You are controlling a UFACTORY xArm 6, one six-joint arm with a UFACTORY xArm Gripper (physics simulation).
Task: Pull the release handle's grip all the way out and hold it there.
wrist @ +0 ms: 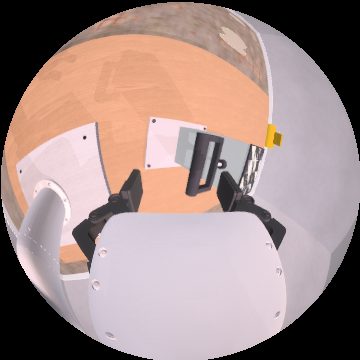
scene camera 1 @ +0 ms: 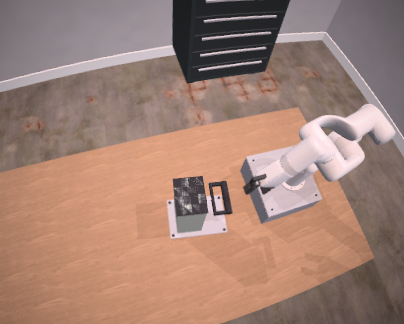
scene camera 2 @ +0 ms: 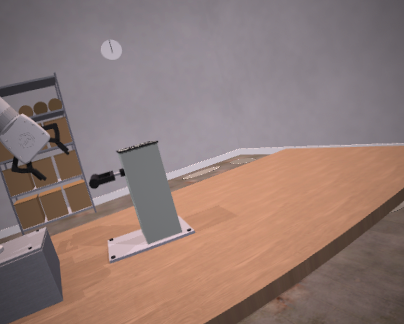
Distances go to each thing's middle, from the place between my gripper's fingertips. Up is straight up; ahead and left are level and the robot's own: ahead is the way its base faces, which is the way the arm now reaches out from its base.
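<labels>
My gripper: 180 mm short of the pale base plate [scene camera 2: 133, 243], 270 mm above it, 50 mm to the left of it.
</labels>
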